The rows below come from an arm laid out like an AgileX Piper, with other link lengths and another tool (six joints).
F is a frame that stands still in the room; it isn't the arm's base.
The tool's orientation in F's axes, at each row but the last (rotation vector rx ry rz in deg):
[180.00, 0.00, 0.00]
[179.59, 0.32, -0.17]
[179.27, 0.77, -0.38]
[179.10, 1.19, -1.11]
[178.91, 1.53, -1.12]
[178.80, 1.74, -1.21]
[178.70, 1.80, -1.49]
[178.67, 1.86, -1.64]
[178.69, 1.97, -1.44]
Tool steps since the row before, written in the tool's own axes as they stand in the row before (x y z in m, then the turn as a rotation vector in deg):
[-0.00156, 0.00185, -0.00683, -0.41, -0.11, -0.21]
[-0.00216, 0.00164, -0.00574, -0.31, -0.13, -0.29]
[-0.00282, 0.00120, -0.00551, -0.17, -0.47, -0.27]
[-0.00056, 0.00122, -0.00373, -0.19, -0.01, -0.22]
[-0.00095, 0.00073, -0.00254, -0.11, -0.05, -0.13]
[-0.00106, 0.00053, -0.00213, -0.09, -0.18, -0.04]
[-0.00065, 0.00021, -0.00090, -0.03, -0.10, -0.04]
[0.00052, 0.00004, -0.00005, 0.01, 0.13, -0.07]
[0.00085, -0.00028, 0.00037, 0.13, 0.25, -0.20]
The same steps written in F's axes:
[-0.00156, -0.00185, 0.00683, -0.41, 0.11, 0.21]
[-0.00214, -0.00161, 0.00576, -0.31, 0.13, 0.29]
[-0.00279, -0.00115, 0.00554, -0.17, 0.47, 0.26]
[-0.00050, -0.00117, 0.00376, -0.19, 0.01, 0.22]
[-0.00091, -0.00070, 0.00257, -0.11, 0.05, 0.13]
[-0.00102, -0.00051, 0.00215, -0.09, 0.18, 0.04]
[-0.00063, -0.00020, 0.00092, -0.03, 0.10, 0.04]
[0.00052, -0.00003, 0.00004, 0.01, -0.13, 0.07]
[0.00084, 0.00029, -0.00039, 0.14, -0.24, 0.20]

